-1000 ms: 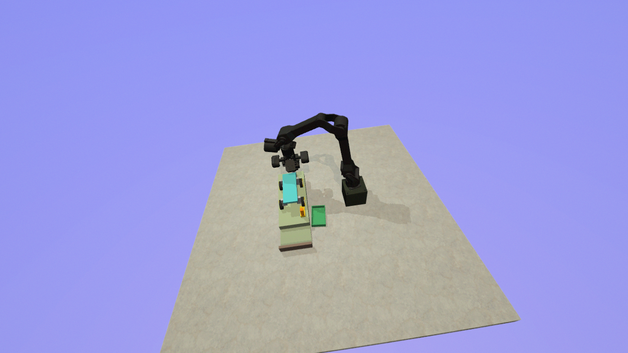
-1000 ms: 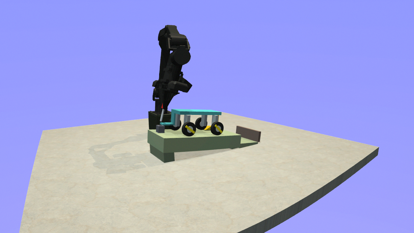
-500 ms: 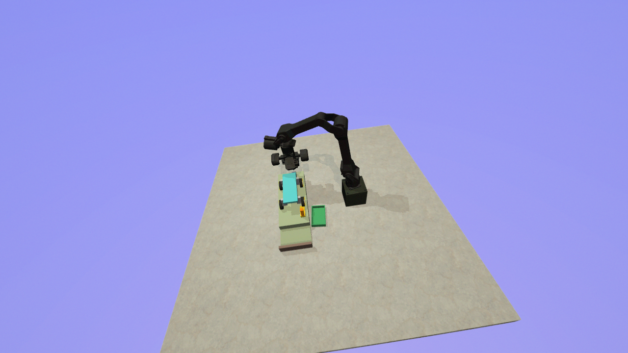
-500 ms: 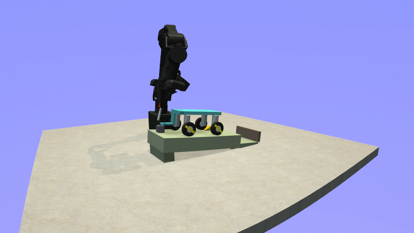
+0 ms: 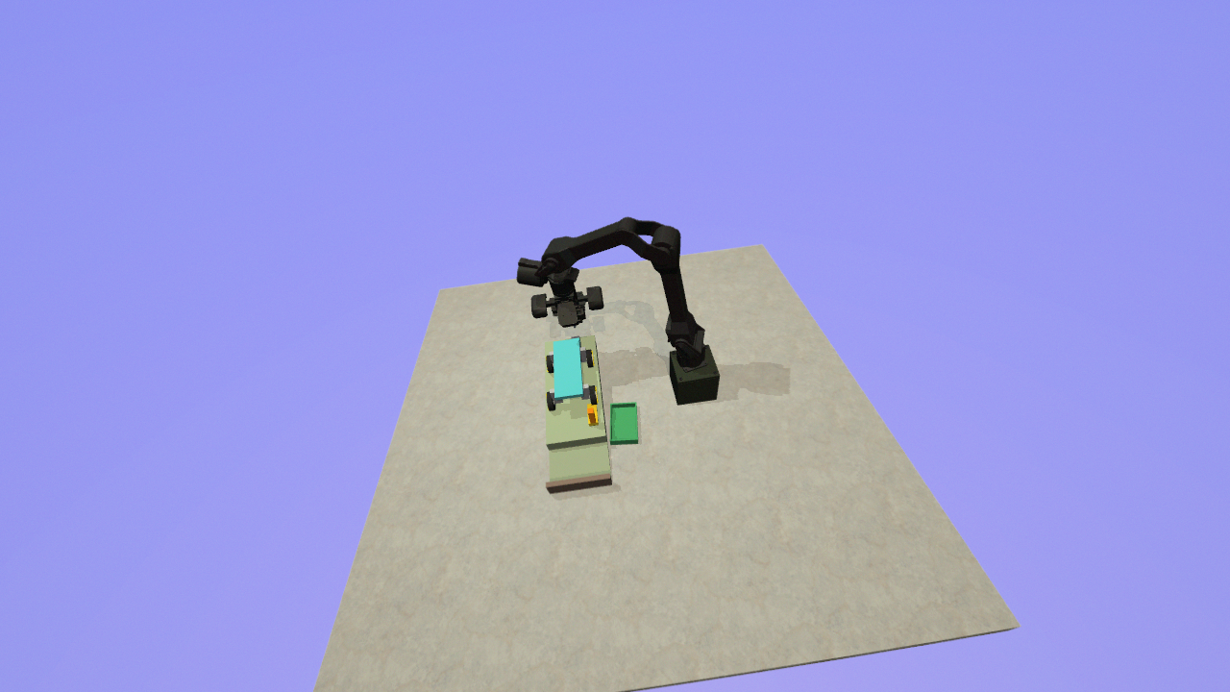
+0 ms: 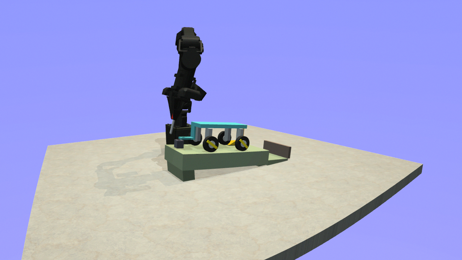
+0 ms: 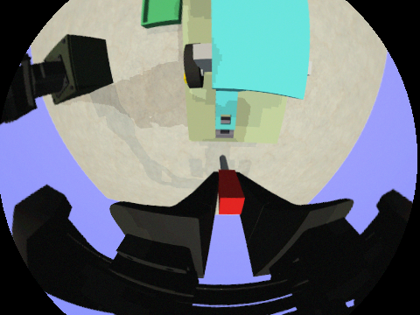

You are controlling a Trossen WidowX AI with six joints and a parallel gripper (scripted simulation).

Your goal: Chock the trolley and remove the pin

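The green tray is 27 cm to the left of my gripper tip, 19 cm below it and 5 cm behind it. From my gripper tip the other things lie so: red-headed stop pin right at my gripper tip; trolley 14 cm to the left, 7 cm below, 5 cm ahead; green ramp 14 cm to the left, 13 cm below, 5 cm ahead.
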